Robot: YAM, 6 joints.
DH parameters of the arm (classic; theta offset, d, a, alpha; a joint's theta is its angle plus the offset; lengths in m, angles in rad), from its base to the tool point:
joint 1: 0 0.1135 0.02 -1.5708
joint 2: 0 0 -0.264 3.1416
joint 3: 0.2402 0 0.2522 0
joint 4: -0.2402 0 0.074 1.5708
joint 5: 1.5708 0 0 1.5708
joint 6: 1.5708 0.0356 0 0
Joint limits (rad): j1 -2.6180..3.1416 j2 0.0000..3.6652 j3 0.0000..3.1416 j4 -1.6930..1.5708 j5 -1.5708..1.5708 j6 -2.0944..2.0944
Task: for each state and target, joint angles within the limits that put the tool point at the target. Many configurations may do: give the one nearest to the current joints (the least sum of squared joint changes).
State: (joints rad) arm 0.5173 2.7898 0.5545 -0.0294 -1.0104 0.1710
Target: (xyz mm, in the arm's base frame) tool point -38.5 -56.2 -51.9
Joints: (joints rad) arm 1.2800 3.4079 0.3731 -0.0080 -0.6230 0.1710
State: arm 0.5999 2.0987 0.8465 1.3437 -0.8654 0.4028
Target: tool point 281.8 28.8 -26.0
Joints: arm 0.0103 2.4341 0.5557 1.2298 -0.8147 0.4028
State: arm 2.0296 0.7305 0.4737 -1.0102 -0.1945 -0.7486
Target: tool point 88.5 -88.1 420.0
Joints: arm 2.3878 0.0402 1.2956 -0.8375 -0.1031 -0.7486
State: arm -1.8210 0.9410 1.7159 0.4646 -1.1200 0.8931
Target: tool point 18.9 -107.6 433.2
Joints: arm -1.7109 0.6384 0.8946 0.2619 -1.2465 0.8931
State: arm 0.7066 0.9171 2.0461 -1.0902 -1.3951 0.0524
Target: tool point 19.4 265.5 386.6
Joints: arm 1.3669 1.4384 1.5308 -1.1455 -1.3544 0.0524
